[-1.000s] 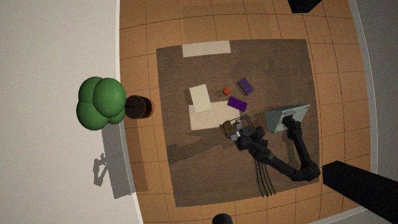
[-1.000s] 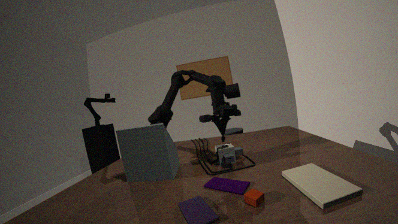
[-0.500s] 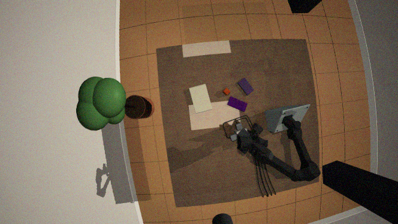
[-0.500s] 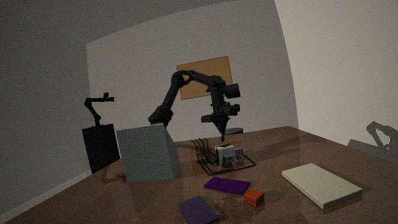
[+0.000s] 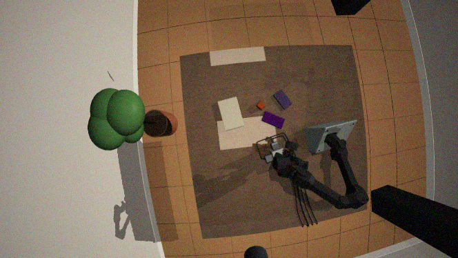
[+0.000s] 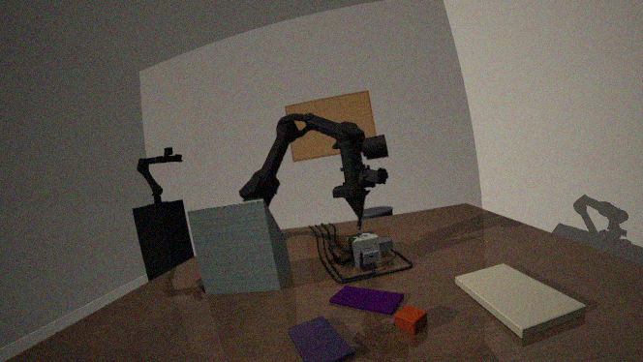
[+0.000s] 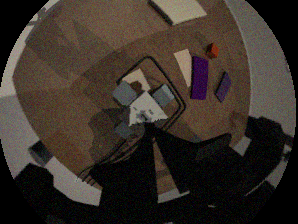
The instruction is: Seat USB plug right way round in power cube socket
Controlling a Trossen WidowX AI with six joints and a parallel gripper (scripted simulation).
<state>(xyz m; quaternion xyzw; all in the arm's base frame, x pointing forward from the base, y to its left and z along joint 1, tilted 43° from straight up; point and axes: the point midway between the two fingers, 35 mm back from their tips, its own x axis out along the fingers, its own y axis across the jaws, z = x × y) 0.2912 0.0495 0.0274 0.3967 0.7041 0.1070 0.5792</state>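
My gripper tip is now 20 mm above the dark USB plug. Round my gripper tip: orange block (320 mm to the right, 120 mm below, 40 mm ahead); then cream book (310 mm to the right, 240 mm ahead, 130 mm below).
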